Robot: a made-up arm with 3 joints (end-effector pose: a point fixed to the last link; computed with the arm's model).
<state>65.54 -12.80 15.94</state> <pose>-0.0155 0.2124 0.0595 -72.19 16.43 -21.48</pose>
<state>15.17 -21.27 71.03</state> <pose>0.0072 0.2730 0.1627 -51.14 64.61 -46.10</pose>
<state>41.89 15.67 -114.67</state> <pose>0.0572 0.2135 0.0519 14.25 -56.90 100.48</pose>
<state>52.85 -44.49 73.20</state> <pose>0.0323 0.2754 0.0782 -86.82 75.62 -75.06</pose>
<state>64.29 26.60 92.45</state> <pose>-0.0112 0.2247 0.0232 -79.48 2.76 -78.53</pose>
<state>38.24 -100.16 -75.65</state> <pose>0.0177 0.2305 0.1018 17.00 38.18 -9.34</pose>
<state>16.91 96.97 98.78</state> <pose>0.0097 0.2584 0.0626 -0.32 -26.29 -61.77</pose>
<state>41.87 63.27 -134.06</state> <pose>0.0650 0.2384 0.0638 8.26 -82.07 157.94</pose>
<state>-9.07 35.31 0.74</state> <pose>-0.0044 0.2267 0.1225 8.62 -34.68 -3.27</pose>
